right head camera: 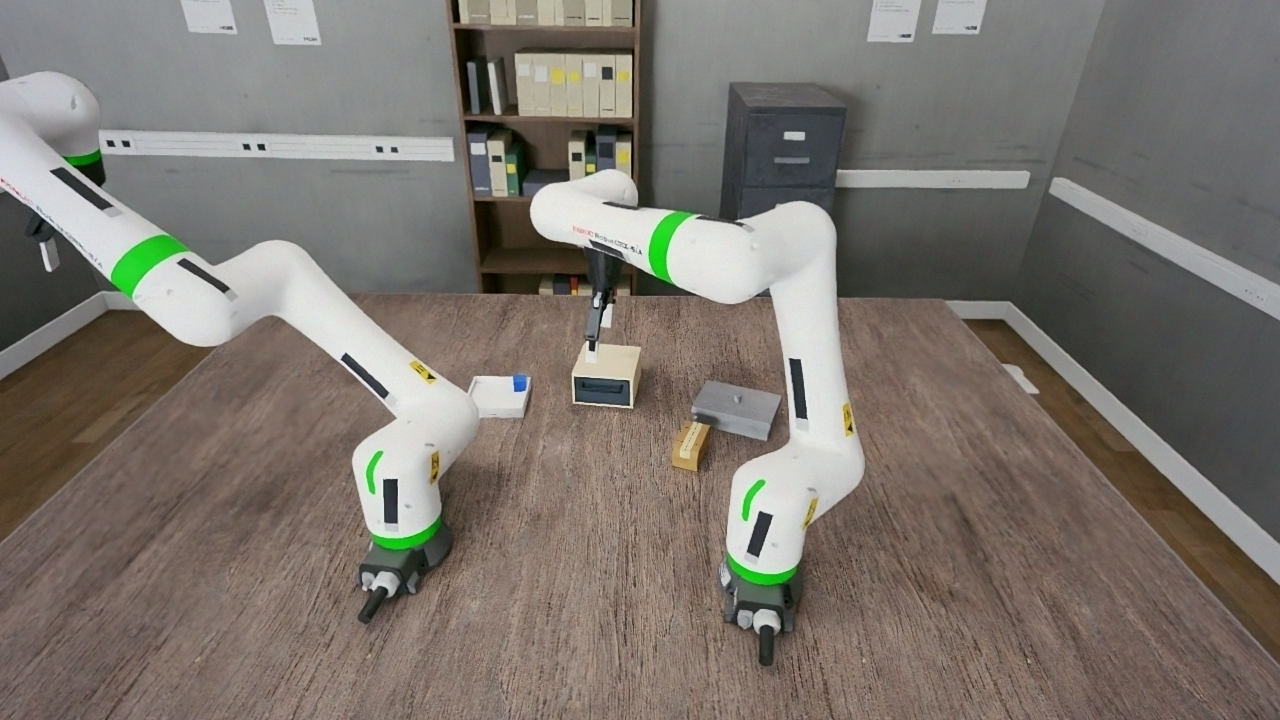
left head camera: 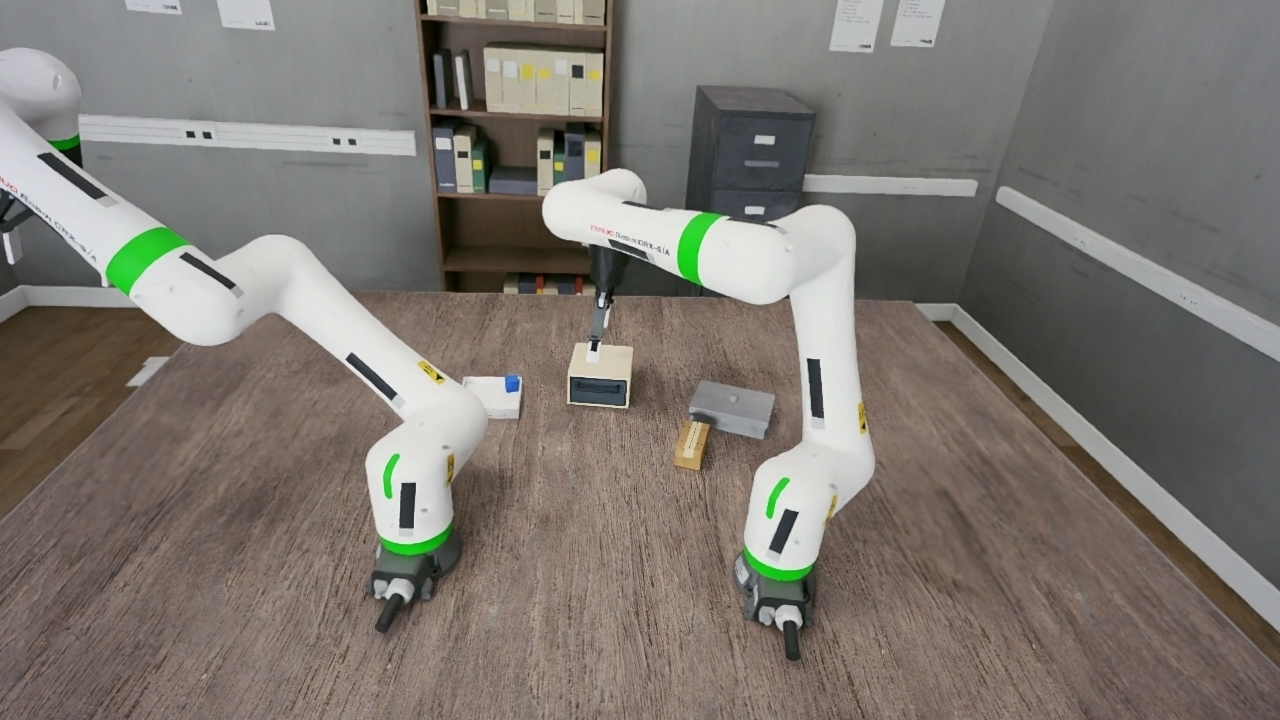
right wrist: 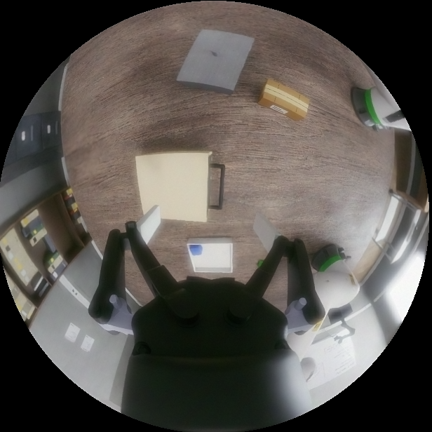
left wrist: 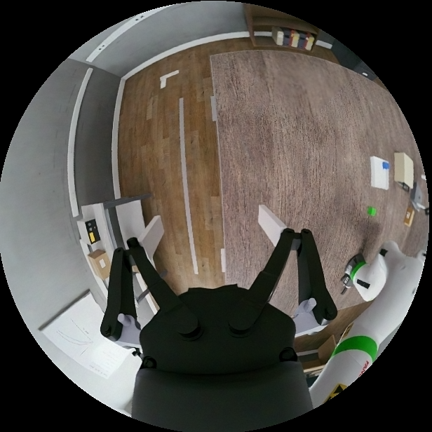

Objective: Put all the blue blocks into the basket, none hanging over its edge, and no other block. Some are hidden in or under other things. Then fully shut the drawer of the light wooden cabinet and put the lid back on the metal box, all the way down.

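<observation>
A blue block is in a corner of the white basket. The light wooden cabinet has its dark drawer front about flush with the frame. The grey metal box has its knobbed lid on; its exact seating is unclear. My right gripper is open and empty above the cabinet. My left gripper is open and empty over the table's left edge, away from the objects.
A brown cardboard box stands close to the metal box's front corner. A green block lies on the table near the basket, hidden in the head views by the left arm. A bookshelf stands behind the table.
</observation>
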